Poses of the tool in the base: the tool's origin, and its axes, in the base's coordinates. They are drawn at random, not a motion.
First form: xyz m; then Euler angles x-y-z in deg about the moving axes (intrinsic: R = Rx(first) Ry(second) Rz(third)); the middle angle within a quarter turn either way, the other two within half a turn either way.
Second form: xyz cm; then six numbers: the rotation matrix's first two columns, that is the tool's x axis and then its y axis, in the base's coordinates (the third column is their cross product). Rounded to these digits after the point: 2 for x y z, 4 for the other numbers.
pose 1, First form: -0.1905, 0.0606, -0.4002, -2.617, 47.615, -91.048
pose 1, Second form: -19.05, 6.06, -40.02, -0.0123, -0.9982, 0.0591, 0.6740, -0.0520, -0.7369
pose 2, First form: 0.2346, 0.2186, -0.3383, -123.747, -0.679, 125.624
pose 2, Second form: 23.46, 21.86, -33.83, -0.5824, -0.4573, -0.6721, -0.8128, 0.3156, 0.4897
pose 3, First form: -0.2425, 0.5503, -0.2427, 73.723, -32.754, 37.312
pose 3, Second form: -24.25, 55.03, -24.27, 0.6689, -0.2432, 0.7025, -0.5098, 0.5377, 0.6715
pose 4, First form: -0.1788, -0.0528, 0.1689, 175.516, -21.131, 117.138
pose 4, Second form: -17.88, -5.28, 16.89, -0.4255, -0.8743, 0.2335, -0.8301, 0.4798, 0.2842
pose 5, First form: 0.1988, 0.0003, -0.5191, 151.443, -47.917, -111.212
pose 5, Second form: 19.88, 0.03, -51.91, -0.2425, 0.9472, -0.2098, 0.6248, -0.0129, -0.7807
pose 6, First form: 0.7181, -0.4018, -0.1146, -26.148, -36.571, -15.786
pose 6, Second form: 71.81, -40.18, -11.46, 0.7728, 0.0085, 0.6346, 0.2185, 0.9352, -0.2786
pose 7, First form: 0.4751, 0.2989, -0.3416, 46.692, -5.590, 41.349
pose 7, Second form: 47.51, 29.89, -34.16, 0.7471, 0.3999, 0.5309, -0.6575, 0.5617, 0.5021
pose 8, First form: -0.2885, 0.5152, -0.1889, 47.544, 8.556, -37.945
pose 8, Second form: -28.85, 51.52, -18.89, 0.7798, -0.3285, -0.5329, 0.6081, 0.5998, 0.5201
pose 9, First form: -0.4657, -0.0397, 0.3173, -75.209, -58.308, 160.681
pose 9, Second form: -46.57, -3.97, 31.73, -0.4958, -0.6919, -0.5249, -0.1738, -0.5131, 0.8406
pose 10, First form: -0.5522, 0.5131, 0.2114, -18.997, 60.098, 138.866
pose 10, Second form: -55.22, 51.31, 21.14, -0.3755, 0.8345, 0.4032, -0.3279, -0.5265, 0.7844
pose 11, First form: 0.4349, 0.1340, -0.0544, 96.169, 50.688, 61.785
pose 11, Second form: 43.49, 13.40, -5.44, 0.2995, 0.2690, 0.9154, -0.5583, -0.7286, 0.3968
